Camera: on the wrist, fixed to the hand. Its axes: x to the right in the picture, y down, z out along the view.
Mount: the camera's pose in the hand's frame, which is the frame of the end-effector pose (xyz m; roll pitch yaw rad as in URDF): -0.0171 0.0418 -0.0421 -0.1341 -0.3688 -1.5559
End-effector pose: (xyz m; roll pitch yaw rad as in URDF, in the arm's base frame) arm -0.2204 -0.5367 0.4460 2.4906 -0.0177 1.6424
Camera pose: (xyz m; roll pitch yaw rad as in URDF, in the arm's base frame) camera -0.2114 -0.5542 0.5045 2.9565 1.0189 -3.1253
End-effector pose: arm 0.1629 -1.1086 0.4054 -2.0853 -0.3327 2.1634
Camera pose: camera 0.2165 -1.0858 0.3850 2.6020 -0.6488 -2.3029
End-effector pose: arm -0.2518 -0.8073 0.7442 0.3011 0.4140 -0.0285
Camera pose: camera -0.2771 -0.7542 0.7256 -0.5443 -0.0564 -1.5593
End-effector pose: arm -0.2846 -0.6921 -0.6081 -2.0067 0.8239 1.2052
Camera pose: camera -0.2419 -0.7367 -0.6092 -2.2838 -0.4789 2.1526
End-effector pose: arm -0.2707 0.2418 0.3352 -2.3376 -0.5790 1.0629
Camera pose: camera -0.2256 0.2009 0.3251 2.3925 -0.3687 2.8707
